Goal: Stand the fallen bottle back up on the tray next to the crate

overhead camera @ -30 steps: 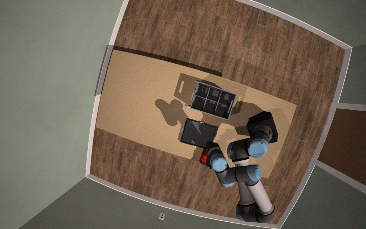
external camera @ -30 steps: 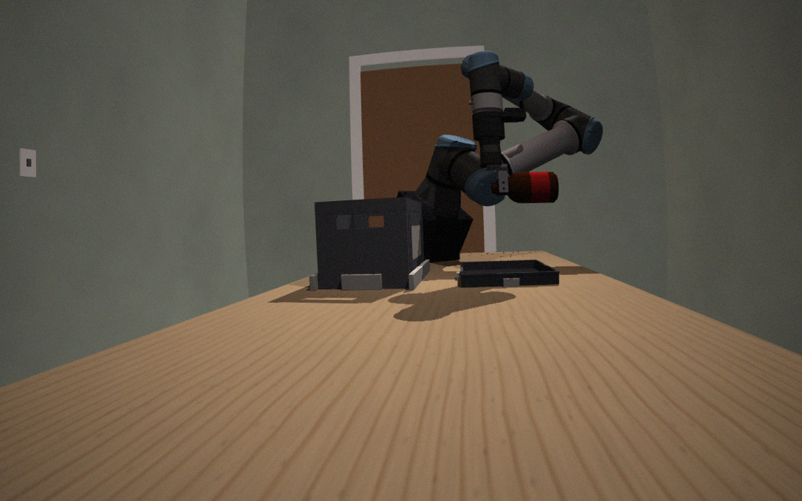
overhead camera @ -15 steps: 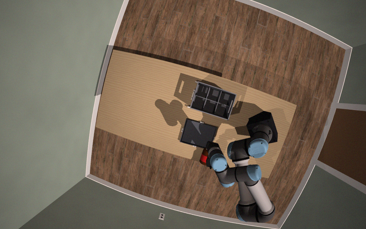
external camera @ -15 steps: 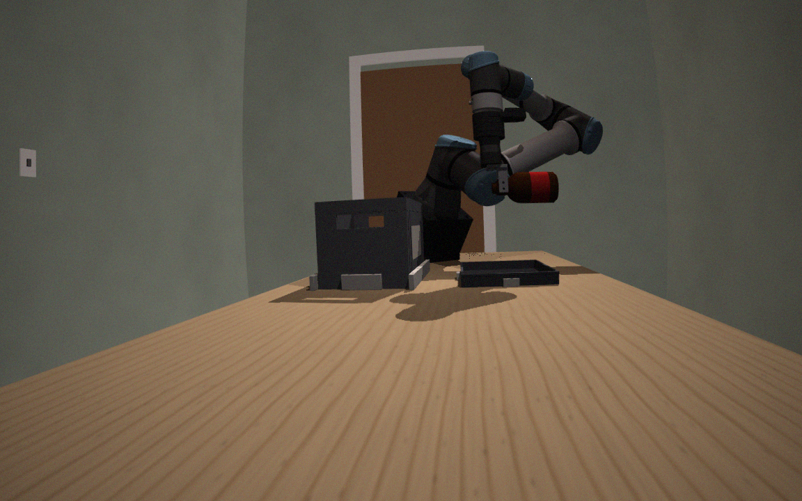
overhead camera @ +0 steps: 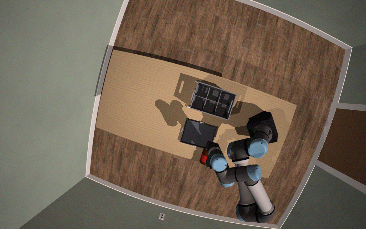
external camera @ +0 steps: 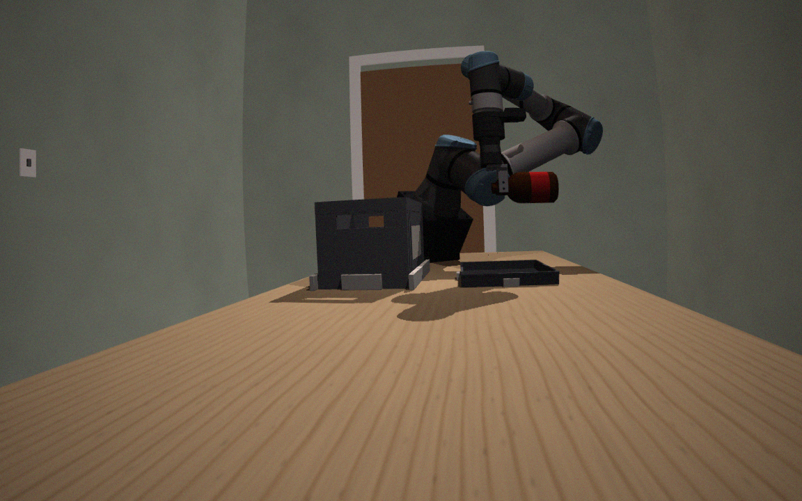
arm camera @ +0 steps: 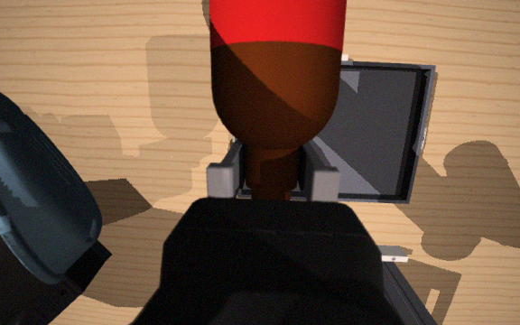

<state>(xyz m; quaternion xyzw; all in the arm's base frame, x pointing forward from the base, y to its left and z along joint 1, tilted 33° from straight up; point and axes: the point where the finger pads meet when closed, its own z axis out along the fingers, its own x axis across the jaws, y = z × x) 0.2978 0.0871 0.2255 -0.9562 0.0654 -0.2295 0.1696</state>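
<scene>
My gripper is now 5 cm to the right of the bottle and 1 cm above it. The rest, counted from my hand: dark crate: 30 cm to the right, 12 cm below, 4 cm ahead; then dark tray: 19 cm below, 8 cm ahead, 2 cm to the right.
</scene>
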